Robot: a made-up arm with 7 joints.
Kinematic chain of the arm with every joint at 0, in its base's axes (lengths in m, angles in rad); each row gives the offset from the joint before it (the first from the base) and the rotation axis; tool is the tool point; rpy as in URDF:
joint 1: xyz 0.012 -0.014 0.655 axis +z
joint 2: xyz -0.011 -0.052 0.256 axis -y
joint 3: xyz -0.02 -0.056 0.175 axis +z
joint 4: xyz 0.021 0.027 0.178 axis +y
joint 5: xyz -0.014 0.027 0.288 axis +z
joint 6: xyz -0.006 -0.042 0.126 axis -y
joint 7: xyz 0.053 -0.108 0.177 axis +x
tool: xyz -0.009 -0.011 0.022 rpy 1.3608 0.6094 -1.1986
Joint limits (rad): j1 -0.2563..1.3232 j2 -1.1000..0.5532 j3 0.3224..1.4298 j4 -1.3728..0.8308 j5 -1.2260..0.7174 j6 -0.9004..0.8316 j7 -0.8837..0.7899
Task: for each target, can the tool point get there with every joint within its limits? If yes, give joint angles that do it. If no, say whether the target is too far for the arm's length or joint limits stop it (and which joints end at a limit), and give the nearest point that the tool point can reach.
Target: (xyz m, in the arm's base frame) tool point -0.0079 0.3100 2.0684
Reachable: no: too far | nearest point 0.0247 0.2412 1.8561 | short by 0.226 m
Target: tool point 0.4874 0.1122 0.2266
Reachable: no: joint limits stop it (at a limit: joint 2, joint 3, joint 4, joint 6) | nearest point 0.6728 0.1614 0.7120 | short by 0.522 m
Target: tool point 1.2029 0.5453 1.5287
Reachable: no: too far | nearest point 0.8100 0.3608 1.3663 | short by 0.463 m
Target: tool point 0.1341 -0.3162 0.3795
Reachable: no: joint limits stop it (at a limit: joint 1, joint 2, joint 3, joint 4, joint 6, joint 7) | nearest point 0.0839 -0.6968 0.8123 | short by 0.579 m
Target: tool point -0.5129 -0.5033 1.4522
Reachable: yes | joints -0.0398 0.2221 0.6308 -1.0363 0.1744 0.4277 0.5757
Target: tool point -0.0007 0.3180 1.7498
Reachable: yes | joints 0.9847 -0.0560 1.1495 0.5807 0.3209 0.2596 0.2216
